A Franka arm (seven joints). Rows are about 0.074 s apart.
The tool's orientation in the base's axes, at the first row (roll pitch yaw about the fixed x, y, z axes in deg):
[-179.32 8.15 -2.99]
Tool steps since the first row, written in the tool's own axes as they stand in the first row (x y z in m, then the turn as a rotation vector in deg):
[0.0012 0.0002 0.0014 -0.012 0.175 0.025]
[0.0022 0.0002 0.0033 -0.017 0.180 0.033]
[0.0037 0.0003 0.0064 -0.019 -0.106 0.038]
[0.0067 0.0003 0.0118 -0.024 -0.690 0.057]
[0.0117 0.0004 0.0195 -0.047 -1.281 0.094]
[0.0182 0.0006 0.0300 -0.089 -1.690 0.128]
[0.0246 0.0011 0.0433 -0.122 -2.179 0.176]
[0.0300 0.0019 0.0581 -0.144 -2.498 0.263]
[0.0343 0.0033 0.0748 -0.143 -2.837 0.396]
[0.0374 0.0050 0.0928 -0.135 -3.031 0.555]
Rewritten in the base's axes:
[0.0010 -0.0002 -0.0016 -0.025 -0.174 -0.025]
[0.0017 -0.0002 -0.0036 -0.031 -0.178 -0.032]
[0.0027 -0.0004 -0.0069 -0.018 0.108 -0.034]
[0.0049 -0.0004 -0.0126 0.005 0.691 -0.045]
[0.0088 -0.0006 -0.0210 0.009 1.283 -0.071]
[0.0137 -0.0010 -0.0323 -0.015 1.694 -0.094]
[0.0182 -0.0015 -0.0464 -0.028 2.185 -0.131]
[0.0214 -0.0023 -0.0618 -0.045 2.507 -0.211]
[0.0232 -0.0036 -0.0789 -0.044 2.848 -0.338]
[0.0236 -0.0051 -0.0972 -0.048 3.044 -0.495]

